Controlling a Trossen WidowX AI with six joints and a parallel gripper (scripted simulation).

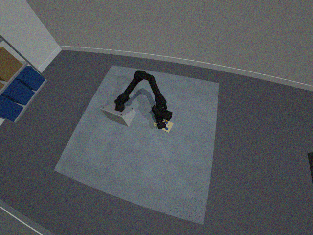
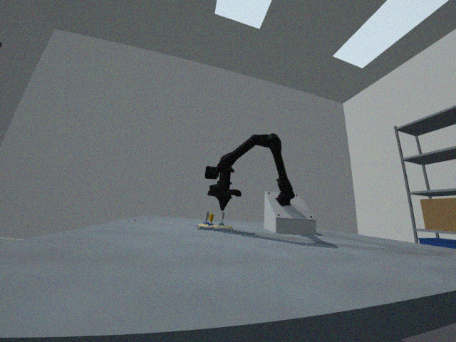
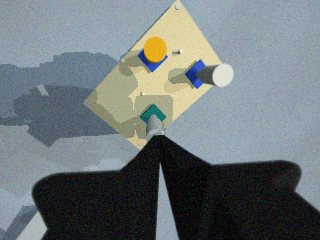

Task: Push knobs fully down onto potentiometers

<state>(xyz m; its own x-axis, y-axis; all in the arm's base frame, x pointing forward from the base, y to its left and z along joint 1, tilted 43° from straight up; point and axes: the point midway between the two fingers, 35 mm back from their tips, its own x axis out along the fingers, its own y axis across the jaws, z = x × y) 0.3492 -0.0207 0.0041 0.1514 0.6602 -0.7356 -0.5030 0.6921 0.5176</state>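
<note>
Right now the grey knob is 3 cm below my gripper tip. From my gripper tip the other things lie so: orange knob 6 cm ahead, 4 cm to the left, 4 cm below.
</note>
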